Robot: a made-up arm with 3 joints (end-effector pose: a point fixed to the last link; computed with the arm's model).
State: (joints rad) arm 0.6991 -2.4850 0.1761
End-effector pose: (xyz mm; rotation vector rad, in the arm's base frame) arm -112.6 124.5 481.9 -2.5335 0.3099 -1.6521
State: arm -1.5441 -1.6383 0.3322
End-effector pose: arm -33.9 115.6 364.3 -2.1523 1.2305 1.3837
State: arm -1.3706 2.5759 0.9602
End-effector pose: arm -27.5 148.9 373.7 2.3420 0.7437 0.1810
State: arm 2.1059 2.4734 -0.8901
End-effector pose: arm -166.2 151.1 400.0 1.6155 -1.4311 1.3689
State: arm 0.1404 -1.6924 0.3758
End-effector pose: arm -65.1 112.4 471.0 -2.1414 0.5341 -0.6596
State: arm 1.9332 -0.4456 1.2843
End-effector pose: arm -150.0 112.3 435.4 -0.4834 -0.2763 -0.6104
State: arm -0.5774 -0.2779 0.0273
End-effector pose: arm -42.8 116.0 413.1 -0.8855 0.7535 0.3057
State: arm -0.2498 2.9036 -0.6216
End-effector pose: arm -48.4 141.2 462.2 2.1905 0.2707 -0.5859
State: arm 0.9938 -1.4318 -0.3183
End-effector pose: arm -125.4 108.5 464.9 -1.8648 -0.7052 -1.1160
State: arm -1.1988 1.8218 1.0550
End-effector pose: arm -36.3 151.3 379.3 1.7359 1.3597 0.6946
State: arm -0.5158 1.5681 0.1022
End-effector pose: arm -42.2 145.9 421.8 0.9986 0.6367 0.1763
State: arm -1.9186 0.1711 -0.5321
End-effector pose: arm -80.6 125.8 359.0 -0.3801 1.5546 0.4099
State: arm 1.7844 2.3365 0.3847
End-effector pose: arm -159.9 147.8 431.7 0.3994 -1.1940 1.8806
